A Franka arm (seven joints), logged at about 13 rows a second.
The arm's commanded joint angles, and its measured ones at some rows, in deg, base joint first. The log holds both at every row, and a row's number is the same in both.
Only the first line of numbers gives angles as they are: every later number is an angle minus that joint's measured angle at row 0.
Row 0, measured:
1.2 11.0 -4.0 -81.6 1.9 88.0 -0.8
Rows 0 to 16, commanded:
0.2 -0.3 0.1 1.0 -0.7 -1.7 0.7
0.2 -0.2 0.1 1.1 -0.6 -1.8 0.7
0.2 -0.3 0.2 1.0 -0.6 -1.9 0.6
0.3 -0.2 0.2 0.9 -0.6 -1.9 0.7
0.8 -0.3 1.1 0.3 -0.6 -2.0 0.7
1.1 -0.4 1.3 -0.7 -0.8 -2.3 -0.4
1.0 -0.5 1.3 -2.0 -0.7 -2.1 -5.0
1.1 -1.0 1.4 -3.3 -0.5 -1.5 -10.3
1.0 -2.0 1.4 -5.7 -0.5 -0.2 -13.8
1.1 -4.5 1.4 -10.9 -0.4 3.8 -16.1
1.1 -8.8 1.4 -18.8 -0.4 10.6 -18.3
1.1 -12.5 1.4 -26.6 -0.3 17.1 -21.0
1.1 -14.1 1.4 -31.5 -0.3 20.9 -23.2
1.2 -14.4 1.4 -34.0 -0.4 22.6 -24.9
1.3 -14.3 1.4 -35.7 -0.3 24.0 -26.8
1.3 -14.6 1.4 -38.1 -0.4 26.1 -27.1
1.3 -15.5 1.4 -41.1 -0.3 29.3 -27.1
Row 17, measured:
0.8 -12.2 1.6 -34.7 0.0 24.3 -25.4
